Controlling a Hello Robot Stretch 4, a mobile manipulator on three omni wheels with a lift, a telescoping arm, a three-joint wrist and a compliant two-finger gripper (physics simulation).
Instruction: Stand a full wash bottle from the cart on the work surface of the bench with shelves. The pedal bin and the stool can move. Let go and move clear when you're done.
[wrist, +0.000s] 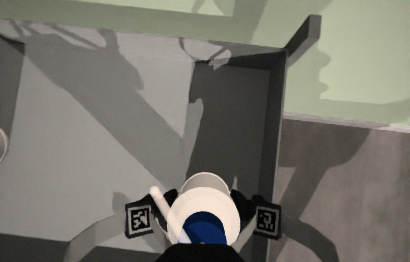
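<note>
A white wash bottle with a blue cap and a pale spout stands in the grey tray of the cart, near its right wall, low in the wrist view. The spout points up and to the left in the view. My gripper is shut on this bottle, with one dark fingertip against its left side and one against its right. The bottle's lower body and base are mostly hidden under its shoulder. How full it is cannot be told. The bench with shelves cannot be made out in this view.
The rounded end of another pale object shows at the left edge, inside the tray. A grey post or handle sticks out at the tray's far right corner. A pale green surface lies beyond the tray, and brown-grey floor lies to the right.
</note>
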